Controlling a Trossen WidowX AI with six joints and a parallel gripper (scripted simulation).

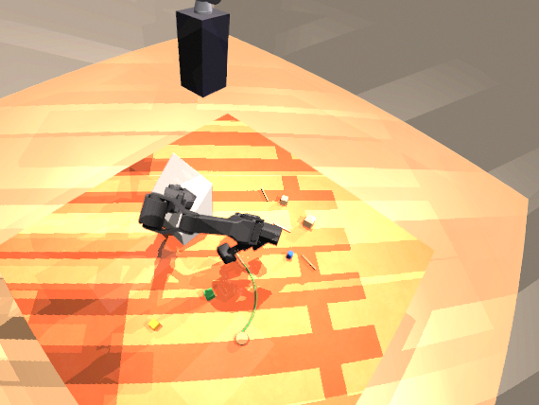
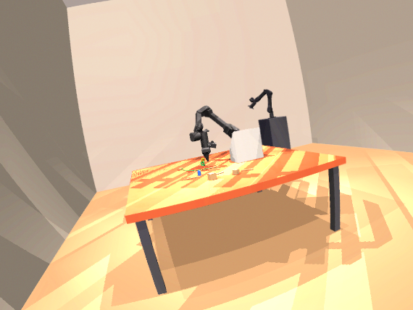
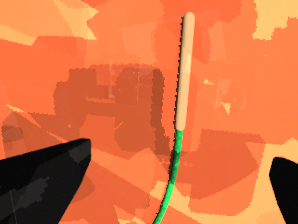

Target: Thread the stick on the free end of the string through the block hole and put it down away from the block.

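Now: the thin wooden stick 6 cm below my gripper tip, 1 cm to the left of it and 1 cm behind it. The rest, counted from my gripper tip: blue piece (14 cm to the left, 12 cm ahead, 5 cm below); green block (17 cm to the right, 5 cm below); round wooden button (21 cm to the right, 17 cm ahead, 5 cm below).
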